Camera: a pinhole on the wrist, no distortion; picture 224 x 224 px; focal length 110.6 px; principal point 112.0 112.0 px. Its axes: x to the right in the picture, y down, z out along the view. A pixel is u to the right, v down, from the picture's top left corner.
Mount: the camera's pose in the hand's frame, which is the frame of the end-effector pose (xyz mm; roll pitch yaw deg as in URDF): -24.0 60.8 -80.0 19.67 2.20 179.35
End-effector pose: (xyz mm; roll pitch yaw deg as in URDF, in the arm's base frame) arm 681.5 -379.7 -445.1 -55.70 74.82 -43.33
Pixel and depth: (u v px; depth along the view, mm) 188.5 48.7 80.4
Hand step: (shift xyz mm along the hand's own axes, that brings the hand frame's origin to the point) -81.1 131.8 -22.0
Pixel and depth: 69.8 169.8 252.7
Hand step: 61.1 20.5 205.9
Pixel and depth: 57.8 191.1 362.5
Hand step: 135.7 -63.1 355.1
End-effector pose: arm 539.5 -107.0 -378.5 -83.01 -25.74 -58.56
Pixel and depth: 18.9 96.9 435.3
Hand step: 329.5 259.3 323.7
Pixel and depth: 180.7 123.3 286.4
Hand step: -211.7 131.8 192.5
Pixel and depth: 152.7 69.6 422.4
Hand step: -189.1 357.4 257.0
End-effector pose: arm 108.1 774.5 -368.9 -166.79 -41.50 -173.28
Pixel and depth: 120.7 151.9 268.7
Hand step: -56.1 60.3 204.6
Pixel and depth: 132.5 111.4 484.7
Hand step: -129.4 227.6 371.7
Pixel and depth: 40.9 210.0 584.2
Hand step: 320.2 -233.9 658.2
